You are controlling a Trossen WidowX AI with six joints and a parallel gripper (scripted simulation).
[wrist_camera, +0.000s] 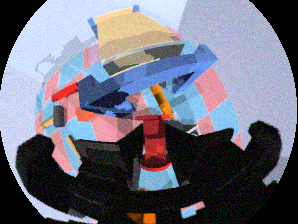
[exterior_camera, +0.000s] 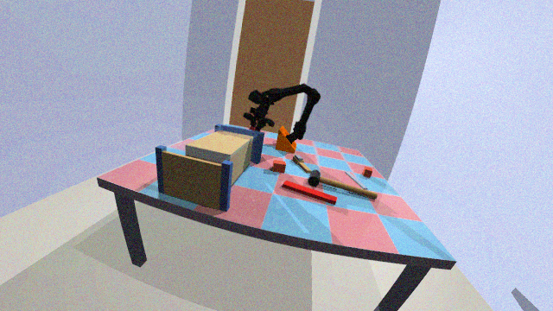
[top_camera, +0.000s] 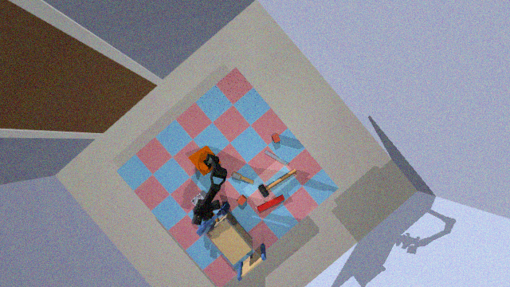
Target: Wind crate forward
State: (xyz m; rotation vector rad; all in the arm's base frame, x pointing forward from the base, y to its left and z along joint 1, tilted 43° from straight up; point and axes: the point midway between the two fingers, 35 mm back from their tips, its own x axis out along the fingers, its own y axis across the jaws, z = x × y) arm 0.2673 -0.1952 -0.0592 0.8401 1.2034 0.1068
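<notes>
My gripper tip is now 70 mm short of the blue steel frame, 50 mm to the left of it and 30 mm above it. Also, from my gripper tip: winch: 110 mm behind, 60 mm to the right, 100 mm below; dark red knob: 10 mm behind, 10 mm to the left; cubby: 310 mm ahead, 40 mm to the right, 50 mm below.
</notes>
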